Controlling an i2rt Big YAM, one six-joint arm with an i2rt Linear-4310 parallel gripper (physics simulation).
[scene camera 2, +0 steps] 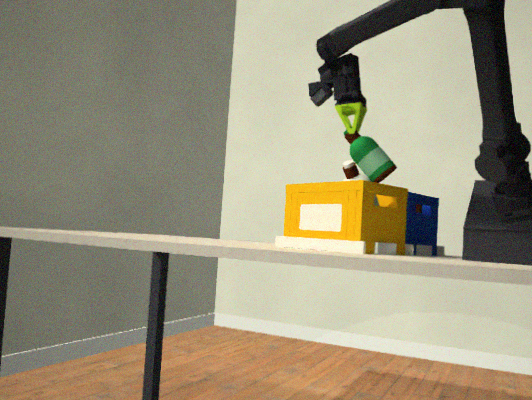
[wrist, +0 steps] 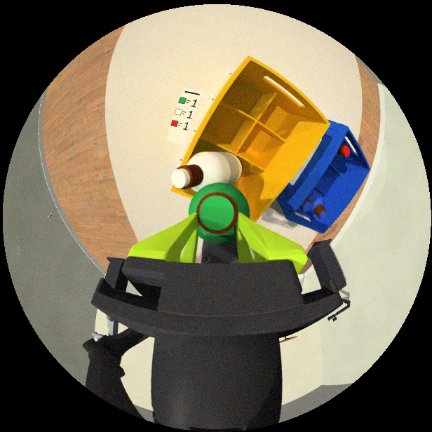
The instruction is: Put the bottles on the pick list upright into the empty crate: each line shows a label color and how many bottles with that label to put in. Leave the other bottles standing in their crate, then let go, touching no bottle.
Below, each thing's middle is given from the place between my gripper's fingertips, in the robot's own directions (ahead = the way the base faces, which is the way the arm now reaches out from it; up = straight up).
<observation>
Now: the green bottle (scene camera 2: 366,153) 4 cm behind my hand and 6 cm below it. The rest, counted from my hand: pick list (wrist: 186,106) 8 cm ahead, 7 cm to the left, 30 cm below; white bottle (wrist: 205,167) 3 cm behind, 15 cm below.
</observation>
